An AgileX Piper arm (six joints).
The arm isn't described. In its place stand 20 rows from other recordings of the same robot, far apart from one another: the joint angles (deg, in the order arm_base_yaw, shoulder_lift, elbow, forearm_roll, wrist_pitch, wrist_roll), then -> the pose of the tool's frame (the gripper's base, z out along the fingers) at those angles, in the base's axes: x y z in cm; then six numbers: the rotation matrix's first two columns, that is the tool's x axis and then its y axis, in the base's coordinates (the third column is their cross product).
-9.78, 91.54, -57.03, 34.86, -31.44, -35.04 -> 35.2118, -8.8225, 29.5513, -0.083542, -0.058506, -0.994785, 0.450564, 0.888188, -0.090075
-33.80, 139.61, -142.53, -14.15, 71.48, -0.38 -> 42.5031, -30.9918, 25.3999, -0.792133, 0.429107, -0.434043, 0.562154, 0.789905, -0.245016
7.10, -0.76, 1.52, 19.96, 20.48, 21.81 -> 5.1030, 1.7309, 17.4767, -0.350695, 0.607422, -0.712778, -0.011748, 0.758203, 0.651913
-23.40, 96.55, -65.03, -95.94, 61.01, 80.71 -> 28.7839, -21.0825, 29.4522, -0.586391, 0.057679, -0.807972, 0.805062, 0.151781, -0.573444
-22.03, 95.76, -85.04, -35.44, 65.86, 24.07 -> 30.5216, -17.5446, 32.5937, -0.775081, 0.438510, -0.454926, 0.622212, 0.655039, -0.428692
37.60, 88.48, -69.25, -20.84, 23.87, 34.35 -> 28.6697, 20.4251, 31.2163, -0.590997, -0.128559, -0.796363, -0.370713, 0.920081, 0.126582
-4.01, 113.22, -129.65, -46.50, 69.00, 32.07 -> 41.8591, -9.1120, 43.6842, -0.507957, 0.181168, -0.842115, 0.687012, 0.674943, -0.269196
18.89, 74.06, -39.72, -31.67, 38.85, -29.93 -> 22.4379, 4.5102, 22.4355, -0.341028, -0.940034, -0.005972, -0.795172, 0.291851, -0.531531
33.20, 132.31, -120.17, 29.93, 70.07, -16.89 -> 38.8106, 30.4981, 21.9054, -0.742612, -0.592373, -0.312444, -0.667153, 0.613503, 0.422518
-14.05, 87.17, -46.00, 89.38, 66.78, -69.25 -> 28.0714, 1.5953, 25.4802, -0.759784, 0.323692, -0.563872, -0.381978, 0.479580, 0.789997
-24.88, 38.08, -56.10, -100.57, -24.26, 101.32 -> 10.8685, -0.9888, 47.1973, 0.284546, -0.136315, -0.948921, 0.038196, 0.990665, -0.130859
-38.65, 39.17, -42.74, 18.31, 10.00, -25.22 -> 11.3204, -8.4175, 38.8914, -0.085189, -0.091452, -0.992159, 0.574895, 0.808790, -0.123912
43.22, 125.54, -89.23, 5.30, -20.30, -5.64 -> 37.3998, 34.7451, 20.1308, -0.132497, -0.140488, -0.981177, -0.663121, 0.748305, -0.017597
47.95, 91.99, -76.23, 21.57, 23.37, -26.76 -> 24.1071, 28.7081, 33.0080, -0.261935, -0.465664, -0.845309, -0.853969, 0.519868, -0.021766
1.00, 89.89, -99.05, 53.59, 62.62, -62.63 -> 32.6957, 7.0749, 45.1847, -0.184092, -0.360227, -0.914520, -0.806204, 0.587582, -0.069159
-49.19, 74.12, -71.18, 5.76, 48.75, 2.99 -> 18.3013, -20.1441, 37.0283, -0.385843, 0.627369, -0.676412, 0.771883, 0.621100, 0.135765
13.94, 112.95, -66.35, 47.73, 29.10, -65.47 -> 36.8163, 12.5127, 14.2884, -0.654848, -0.516444, -0.551778, -0.676651, 0.725841, 0.123686
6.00, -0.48, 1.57, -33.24, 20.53, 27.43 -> 5.4334, -1.1879, 17.7441, -0.237283, -0.095657, -0.966719, 0.066497, 0.991206, -0.114402
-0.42, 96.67, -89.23, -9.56, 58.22, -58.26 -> 36.7142, -1.5539, 33.2022, -0.458888, -0.881307, -0.112781, -0.741564, 0.449821, -0.497739
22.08, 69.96, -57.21, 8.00, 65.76, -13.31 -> 19.6617, 9.2220, 30.3031, -0.803418, -0.511925, -0.304060, -0.554706, 0.829116, 0.069774
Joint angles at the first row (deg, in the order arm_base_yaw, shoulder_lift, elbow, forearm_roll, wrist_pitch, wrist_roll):
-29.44, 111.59, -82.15, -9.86, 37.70, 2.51
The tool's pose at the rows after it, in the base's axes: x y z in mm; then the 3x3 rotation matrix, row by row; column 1 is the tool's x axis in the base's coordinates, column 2 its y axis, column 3 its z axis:
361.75, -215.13, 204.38; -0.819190, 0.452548, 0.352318; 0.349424, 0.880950, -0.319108; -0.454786, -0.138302, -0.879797
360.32, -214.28, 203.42; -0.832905, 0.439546, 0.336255; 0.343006, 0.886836, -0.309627; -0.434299, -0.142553, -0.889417
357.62, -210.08, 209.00; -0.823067, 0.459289, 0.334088; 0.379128, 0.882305, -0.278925; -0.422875, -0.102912, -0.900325
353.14, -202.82, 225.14; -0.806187, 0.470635, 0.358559; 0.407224, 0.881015, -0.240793; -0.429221, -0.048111, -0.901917
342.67, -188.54, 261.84; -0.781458, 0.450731, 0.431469; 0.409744, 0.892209, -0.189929; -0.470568, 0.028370, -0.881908
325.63, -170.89, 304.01; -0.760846, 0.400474, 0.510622; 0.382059, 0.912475, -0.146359; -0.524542, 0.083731, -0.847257
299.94, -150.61, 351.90; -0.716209, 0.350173, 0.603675; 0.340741, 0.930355, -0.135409; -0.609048, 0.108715, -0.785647
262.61, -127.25, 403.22; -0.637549, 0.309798, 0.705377; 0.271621, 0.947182, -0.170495; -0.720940, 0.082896, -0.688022
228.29, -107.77, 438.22; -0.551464, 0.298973, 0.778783; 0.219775, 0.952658, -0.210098; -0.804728, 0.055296, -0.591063
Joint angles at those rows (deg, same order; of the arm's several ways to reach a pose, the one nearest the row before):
-29.44, 112.08, -82.15, -9.86, 37.70, 2.15
-29.44, 112.09, -82.15, -9.57, 38.87, 1.09
-29.44, 111.09, -82.15, -6.91, 40.84, 0.96
-29.44, 108.58, -82.15, -2.81, 43.08, -0.34
-29.44, 103.01, -82.15, 3.71, 46.19, -4.14
-29.44, 96.33, -82.15, 9.31, 49.82, -8.42
-29.44, 88.30, -82.15, 13.01, 52.57, -11.22
-29.38, 78.76, -82.15, 14.17, 53.81, -12.93
-29.39, 71.15, -81.92, 14.30, 53.72, -13.21

